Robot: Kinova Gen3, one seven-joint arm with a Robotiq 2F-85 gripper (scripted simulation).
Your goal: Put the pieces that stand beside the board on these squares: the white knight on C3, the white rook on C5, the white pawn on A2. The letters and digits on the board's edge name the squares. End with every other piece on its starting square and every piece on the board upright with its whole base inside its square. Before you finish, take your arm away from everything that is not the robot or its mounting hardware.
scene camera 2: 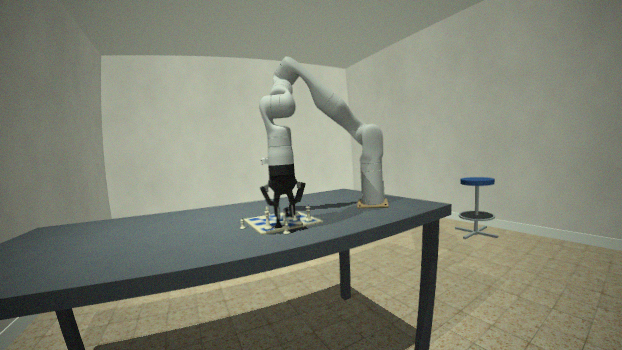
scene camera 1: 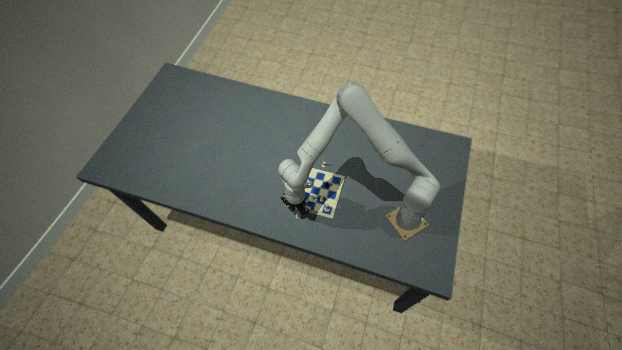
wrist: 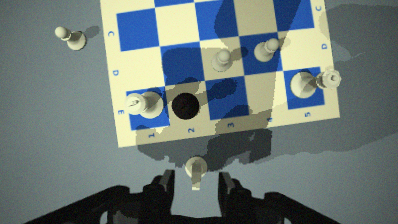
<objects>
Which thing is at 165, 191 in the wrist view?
The gripper.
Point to a chessboard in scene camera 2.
257, 223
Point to a chessboard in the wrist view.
167, 54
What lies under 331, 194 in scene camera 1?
A chessboard.
</objects>
